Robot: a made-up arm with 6 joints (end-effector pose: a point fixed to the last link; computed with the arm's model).
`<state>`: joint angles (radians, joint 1 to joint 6).
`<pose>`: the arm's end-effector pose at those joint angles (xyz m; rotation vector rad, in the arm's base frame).
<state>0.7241 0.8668 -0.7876 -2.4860 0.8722 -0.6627</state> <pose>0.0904 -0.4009 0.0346 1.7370 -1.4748 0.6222</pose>
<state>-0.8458 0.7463 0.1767 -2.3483 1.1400 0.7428</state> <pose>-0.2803 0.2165 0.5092 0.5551 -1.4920 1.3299</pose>
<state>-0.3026 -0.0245 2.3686 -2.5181 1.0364 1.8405</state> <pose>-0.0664 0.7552 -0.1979 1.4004 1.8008 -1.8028</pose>
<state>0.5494 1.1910 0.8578 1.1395 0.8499 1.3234</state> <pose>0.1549 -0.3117 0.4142 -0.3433 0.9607 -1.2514</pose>
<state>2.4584 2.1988 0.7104 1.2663 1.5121 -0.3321</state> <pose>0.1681 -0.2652 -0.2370 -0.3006 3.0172 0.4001</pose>
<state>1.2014 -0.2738 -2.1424 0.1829 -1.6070 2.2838</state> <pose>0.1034 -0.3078 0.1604 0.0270 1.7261 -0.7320</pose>
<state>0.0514 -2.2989 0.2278 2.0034 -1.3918 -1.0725</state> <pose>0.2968 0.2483 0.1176 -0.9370 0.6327 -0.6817</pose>
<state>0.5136 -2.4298 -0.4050 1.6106 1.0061 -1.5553</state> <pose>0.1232 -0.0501 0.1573 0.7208 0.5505 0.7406</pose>
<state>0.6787 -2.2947 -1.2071 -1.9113 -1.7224 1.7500</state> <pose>0.1894 0.1585 0.0520 0.5861 0.3736 0.8024</pose>
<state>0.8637 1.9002 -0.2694 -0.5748 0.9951 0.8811</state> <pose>0.4432 -0.2475 -0.1129 1.4807 0.9234 -0.6883</pose>
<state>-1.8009 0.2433 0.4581 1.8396 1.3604 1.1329</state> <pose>-0.2546 0.2315 0.2088 -1.0566 -1.0833 -1.9092</pose>
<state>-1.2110 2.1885 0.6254 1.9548 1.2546 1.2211</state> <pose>0.2988 0.2896 0.3244 1.3968 -0.6435 1.7922</pose>
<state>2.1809 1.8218 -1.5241 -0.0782 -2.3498 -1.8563</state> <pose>0.2119 -0.0055 0.2711 0.3746 0.0251 1.0951</pose>
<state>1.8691 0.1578 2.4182 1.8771 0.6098 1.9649</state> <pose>-0.2422 -0.3602 0.4740 -0.1068 2.4003 -1.4645</pose>
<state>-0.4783 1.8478 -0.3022 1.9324 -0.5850 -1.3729</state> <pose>-0.0396 0.1474 0.1970 0.0203 -1.1745 -0.5390</pose>
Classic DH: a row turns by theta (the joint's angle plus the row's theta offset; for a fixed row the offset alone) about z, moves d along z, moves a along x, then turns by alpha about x. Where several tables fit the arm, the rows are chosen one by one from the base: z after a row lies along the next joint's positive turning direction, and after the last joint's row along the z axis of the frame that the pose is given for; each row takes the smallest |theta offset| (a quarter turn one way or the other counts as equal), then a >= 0, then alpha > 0; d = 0 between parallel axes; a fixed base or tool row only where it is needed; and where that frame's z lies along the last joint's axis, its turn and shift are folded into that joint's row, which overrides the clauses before.
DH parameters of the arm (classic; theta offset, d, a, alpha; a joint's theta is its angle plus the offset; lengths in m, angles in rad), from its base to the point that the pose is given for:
base (fixed): 1.5708 0.0738 0 1.5708
joint 1: 1.5708 0.0593 0.0741 1.5708
joint 2: 1.5708 0.2734 0.0116 -1.5708
joint 3: 0 -0.108 -0.2104 1.5708
joint 4: -1.5708 -0.1754 0.07 -1.5708
joint 5: 0 0.0617 0.2046 -1.5708
joint 6: -1.5708 0.0349 0.1565 -1.5708
tool (fixed): 0 0.1007 0 0

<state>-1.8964 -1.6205 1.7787 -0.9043 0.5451 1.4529</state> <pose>-0.2478 -0.4766 -0.6708 -0.7200 2.2693 -0.4486</pose>
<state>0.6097 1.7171 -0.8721 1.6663 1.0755 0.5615</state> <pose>-0.0517 0.1271 -0.2261 -0.0428 2.6874 0.6059</pose>
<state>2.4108 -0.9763 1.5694 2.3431 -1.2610 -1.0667</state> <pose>0.1479 -0.3612 0.4824 1.5871 -0.3245 2.3153</pose>
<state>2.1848 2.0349 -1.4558 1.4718 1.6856 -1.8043</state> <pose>-0.0368 0.0260 0.1963 1.7990 -0.5908 -0.8309</pose>
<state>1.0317 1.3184 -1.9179 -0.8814 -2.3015 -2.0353</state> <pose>0.3300 0.1254 0.1281 0.1262 1.1884 0.5669</pose>
